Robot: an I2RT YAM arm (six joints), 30 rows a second.
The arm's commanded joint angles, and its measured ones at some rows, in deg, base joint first. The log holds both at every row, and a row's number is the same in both.
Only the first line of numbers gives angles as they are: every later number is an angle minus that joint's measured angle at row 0.
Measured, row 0:
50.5, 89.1, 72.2, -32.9, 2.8, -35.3
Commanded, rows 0 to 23:
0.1, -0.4, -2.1, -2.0, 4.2, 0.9
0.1, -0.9, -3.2, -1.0, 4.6, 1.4
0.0, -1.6, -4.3, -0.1, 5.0, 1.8
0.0, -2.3, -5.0, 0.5, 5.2, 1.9
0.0, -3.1, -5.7, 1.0, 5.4, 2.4
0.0, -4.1, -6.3, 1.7, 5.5, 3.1
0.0, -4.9, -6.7, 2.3, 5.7, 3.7
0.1, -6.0, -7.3, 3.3, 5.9, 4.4
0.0, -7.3, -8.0, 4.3, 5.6, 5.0
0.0, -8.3, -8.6, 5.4, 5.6, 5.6
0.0, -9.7, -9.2, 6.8, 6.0, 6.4
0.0, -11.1, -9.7, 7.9, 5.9, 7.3
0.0, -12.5, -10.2, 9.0, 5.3, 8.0
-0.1, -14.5, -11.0, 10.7, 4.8, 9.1
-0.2, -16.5, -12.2, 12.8, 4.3, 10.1
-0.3, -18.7, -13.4, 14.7, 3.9, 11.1
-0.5, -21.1, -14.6, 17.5, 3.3, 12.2
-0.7, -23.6, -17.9, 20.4, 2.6, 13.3
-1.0, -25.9, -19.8, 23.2, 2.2, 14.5
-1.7, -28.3, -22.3, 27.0, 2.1, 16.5
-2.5, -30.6, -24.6, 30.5, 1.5, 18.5
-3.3, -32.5, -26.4, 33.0, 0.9, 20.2
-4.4, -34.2, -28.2, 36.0, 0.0, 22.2
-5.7, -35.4, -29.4, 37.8, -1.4, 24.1
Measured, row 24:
-3.8, -32.7, -26.6, 25.3, 2.0, 16.7
